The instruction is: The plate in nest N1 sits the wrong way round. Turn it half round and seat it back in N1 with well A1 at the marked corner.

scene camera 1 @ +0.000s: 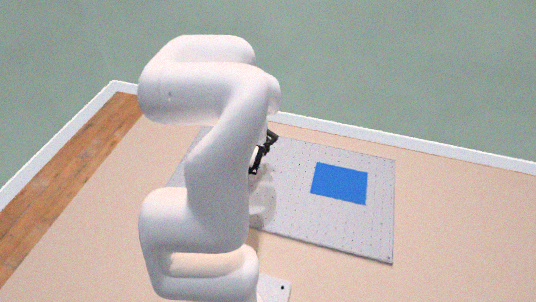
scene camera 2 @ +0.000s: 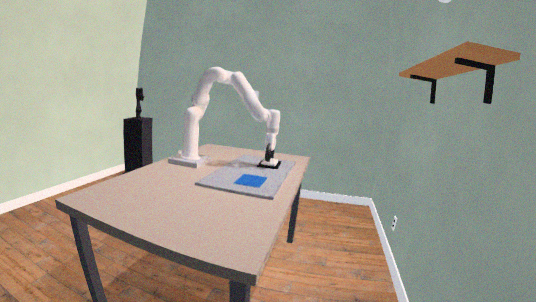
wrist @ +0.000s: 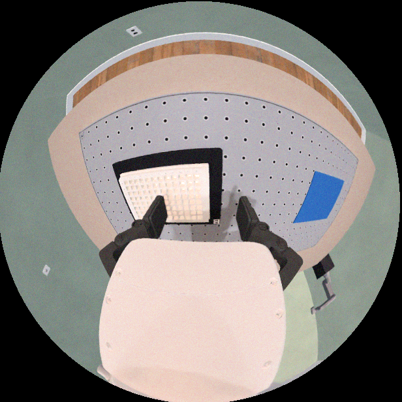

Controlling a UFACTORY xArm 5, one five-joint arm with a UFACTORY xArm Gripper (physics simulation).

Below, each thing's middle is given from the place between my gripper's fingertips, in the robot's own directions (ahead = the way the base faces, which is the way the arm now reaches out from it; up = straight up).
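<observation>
Black nest point(wrist: 181, 156), 10 mm ahead of my hand, 50 mm to the left, 40 mm below. White well plate point(wrist: 185, 187), from my hand: 30 mm below, 10 mm ahead, 50 mm to the left. Flat blue rectangle point(scene camera 1: 350, 185), 290 mm to the right of my hand, 80 mm behind, 40 mm below.
</observation>
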